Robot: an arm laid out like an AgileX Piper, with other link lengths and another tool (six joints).
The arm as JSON. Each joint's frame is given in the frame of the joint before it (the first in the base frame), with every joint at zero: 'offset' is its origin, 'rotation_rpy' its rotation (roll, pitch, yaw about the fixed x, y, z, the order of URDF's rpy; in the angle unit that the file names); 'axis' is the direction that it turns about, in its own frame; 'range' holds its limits. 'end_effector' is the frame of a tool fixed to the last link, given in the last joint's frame.
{
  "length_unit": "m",
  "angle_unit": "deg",
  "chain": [
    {
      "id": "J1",
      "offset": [
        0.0,
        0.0,
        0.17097
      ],
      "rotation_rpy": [
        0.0,
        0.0,
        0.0
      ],
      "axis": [
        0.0,
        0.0,
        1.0
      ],
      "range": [
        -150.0,
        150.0
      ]
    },
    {
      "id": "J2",
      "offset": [
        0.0,
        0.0,
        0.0
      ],
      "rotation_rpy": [
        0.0,
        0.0,
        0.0
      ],
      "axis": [
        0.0,
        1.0,
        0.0
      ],
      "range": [
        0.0,
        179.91
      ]
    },
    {
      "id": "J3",
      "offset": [
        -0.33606,
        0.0,
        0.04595
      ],
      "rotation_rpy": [
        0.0,
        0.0,
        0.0
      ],
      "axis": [
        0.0,
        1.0,
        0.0
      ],
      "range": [
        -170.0,
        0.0
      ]
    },
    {
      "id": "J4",
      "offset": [
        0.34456,
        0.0,
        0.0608
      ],
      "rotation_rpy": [
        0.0,
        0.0,
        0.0
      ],
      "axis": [
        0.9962,
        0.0,
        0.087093
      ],
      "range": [
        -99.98,
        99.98
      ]
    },
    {
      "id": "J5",
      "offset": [
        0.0,
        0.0,
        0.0
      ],
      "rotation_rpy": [
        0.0,
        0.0,
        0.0
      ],
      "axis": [
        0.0,
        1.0,
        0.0
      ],
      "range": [
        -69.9,
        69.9
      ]
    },
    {
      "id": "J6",
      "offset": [
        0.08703,
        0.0,
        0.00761
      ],
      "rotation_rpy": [
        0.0,
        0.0,
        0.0
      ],
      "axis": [
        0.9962,
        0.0,
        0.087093
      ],
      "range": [
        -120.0,
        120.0
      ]
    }
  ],
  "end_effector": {
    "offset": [
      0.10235,
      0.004,
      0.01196
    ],
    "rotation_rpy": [
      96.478,
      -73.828,
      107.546
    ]
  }
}
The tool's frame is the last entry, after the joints.
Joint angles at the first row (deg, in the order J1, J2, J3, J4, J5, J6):
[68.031 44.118 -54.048 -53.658 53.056 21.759]
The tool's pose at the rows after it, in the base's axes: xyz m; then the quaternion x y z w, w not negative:
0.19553, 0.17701, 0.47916, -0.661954, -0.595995, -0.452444, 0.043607
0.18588, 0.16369, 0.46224, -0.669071, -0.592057, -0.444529, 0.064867
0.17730, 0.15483, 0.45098, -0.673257, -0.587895, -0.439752, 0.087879
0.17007, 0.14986, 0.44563, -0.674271, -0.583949, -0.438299, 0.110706
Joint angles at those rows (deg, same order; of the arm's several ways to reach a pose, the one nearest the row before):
[68.031 39.705 -49.902 -50.962 53.416 21.656]
[68.032 35.991 -46.759 -48.235 53.925 21.650]
[68.032 33.087 -44.687 -45.549 54.131 21.650]
[68.026 31.024 -43.608 -43.106 54.012 21.645]

